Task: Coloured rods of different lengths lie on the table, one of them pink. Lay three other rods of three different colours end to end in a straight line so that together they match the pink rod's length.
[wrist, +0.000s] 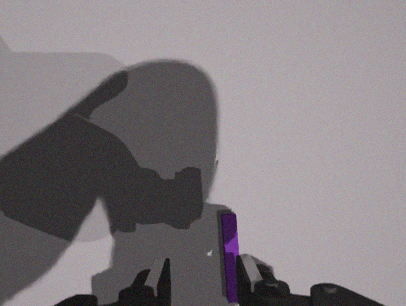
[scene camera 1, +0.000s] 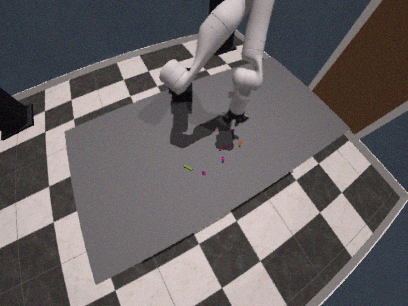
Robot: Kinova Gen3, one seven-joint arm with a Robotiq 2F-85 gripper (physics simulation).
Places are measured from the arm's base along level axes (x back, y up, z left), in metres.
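Pixels of known places: gripper, fingertip midpoint: (wrist: 203,277) (scene camera 1: 231,125).
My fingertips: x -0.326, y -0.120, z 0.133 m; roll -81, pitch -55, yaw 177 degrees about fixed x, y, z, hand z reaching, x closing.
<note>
Ahead of a thing's pixels: the offset from my fingertips to its top centre. Level surfaces: height alone.
My gripper (scene camera 1: 234,121) (wrist: 203,277) points down over the table, its fingers partly open with nothing held. A purple rod {dy -0.076, dx -0.018, dz +0.016 m} (scene camera 1: 233,134) (wrist: 230,257) lies on the table; in the wrist view it runs nearly upright, close beside the inner side of the right finger. In the scene view, a long pinkish-red rod {dy -0.076, dx -0.066, dz -0.070 m} (scene camera 1: 226,147) lies partly in the arm's shadow. An orange rod {dy -0.076, dx -0.091, dz +0.015 m} (scene camera 1: 241,143) lies to its right. A short magenta piece {dy -0.076, dx -0.115, dz -0.129 m} (scene camera 1: 223,159) with a bluish end lies below it. A small magenta rod {dy -0.076, dx -0.126, dz -0.263 m} (scene camera 1: 204,173) and a lime rod {dy -0.076, dx -0.059, dz -0.317 m} (scene camera 1: 188,167) lie farther left.
The rods lie on a large grey table top {dy -0.086 m} (scene camera 1: 130,200) with a checkered floor around it. The arm's shadow covers part of the table near the gripper. A brown panel (scene camera 1: 367,65) stands at the right.
</note>
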